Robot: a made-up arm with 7 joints.
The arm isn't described. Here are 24 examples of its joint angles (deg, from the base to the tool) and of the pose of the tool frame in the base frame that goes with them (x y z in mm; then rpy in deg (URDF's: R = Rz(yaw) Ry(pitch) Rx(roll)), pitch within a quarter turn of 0, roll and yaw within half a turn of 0).
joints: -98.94 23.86 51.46 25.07 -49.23 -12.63 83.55
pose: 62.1 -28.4 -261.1 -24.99 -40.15 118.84
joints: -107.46 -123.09 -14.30 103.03 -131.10 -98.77 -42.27
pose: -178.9 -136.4 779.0 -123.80 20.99 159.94
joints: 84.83 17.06 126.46 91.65 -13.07 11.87 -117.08
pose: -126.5 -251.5 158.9 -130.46 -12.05 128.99
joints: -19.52 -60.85 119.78 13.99 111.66 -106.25 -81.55
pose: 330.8 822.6 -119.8 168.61 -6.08 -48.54
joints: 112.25 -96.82 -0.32 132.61 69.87 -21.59 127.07
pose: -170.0 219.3 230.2 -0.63 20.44 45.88
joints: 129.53 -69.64 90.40 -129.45 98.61 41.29 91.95
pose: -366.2 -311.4 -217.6 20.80 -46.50 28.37
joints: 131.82 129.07 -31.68 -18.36 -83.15 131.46 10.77
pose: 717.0 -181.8 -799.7 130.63 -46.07 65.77
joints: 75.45 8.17 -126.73 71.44 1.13 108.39 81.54
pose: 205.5 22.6 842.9 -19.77 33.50 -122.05
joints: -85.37 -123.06 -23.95 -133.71 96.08 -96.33 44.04
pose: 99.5 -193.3 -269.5 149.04 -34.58 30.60
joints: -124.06 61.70 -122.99 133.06 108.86 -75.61 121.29
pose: 506.5 287.1 -481.2 -87.41 -23.68 -76.83
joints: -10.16 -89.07 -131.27 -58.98 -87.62 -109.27 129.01
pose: -502.6 -199.2 -39.9 88.61 -42.18 -42.94
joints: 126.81 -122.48 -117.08 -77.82 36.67 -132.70 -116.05
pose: 41.1 20.8 239.5 -40.51 49.79 -91.40
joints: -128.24 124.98 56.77 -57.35 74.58 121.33 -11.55
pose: -314.1 -617.2 -53.5 -38.42 -29.73 76.91
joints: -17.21 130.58 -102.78 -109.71 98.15 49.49 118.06
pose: -316.3 404.1 142.4 71.03 -3.30 -121.26
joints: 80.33 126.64 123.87 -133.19 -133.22 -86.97 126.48
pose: 11.4 644.2 278.3 -99.04 54.41 -18.84
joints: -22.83 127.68 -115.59 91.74 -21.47 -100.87 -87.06
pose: -74.7 -641.2 163.7 111.26 6.54 32.04
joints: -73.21 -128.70 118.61 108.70 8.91 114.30 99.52
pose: 24.8 641.5 300.0 -80.43 -43.02 -21.65
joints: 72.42 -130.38 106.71 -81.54 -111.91 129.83 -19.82
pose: -255.1 -838.5 -220.2 -46.96 -59.85 87.22
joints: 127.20 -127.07 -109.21 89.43 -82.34 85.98 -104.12
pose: 171.8 308.1 -875.5 109.70 -53.50 70.65
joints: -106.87 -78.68 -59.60 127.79 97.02 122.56 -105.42
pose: 260.5 417.4 586.1 62.17 60.55 108.23
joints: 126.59 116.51 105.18 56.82 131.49 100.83 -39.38
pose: 437.0 -511.6 -342.6 155.22 -65.11 17.88
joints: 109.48 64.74 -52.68 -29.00 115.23 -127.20 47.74
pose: -125.8 -413.5 -461.8 -134.91 -4.29 106.62
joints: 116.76 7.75 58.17 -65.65 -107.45 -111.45 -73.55
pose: 280.3 669.4 194.5 -62.02 13.98 -132.85
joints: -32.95 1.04 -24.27 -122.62 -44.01 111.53 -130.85
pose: -270.9 329.7 523.6 -115.74 70.20 96.77
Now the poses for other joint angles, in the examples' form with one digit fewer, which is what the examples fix.
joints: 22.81 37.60 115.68 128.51 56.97 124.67 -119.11
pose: 120 55 558 -9.9 -2.6 169.7
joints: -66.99 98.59 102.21 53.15 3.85 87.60 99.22
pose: -84 -808 -107 -150.4 59.4 110.9
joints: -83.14 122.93 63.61 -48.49 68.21 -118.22 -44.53
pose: -694 -339 -381 -145.6 -9.3 68.9
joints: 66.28 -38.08 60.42 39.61 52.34 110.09 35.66
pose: -325 527 -58 163.7 47.9 -3.3
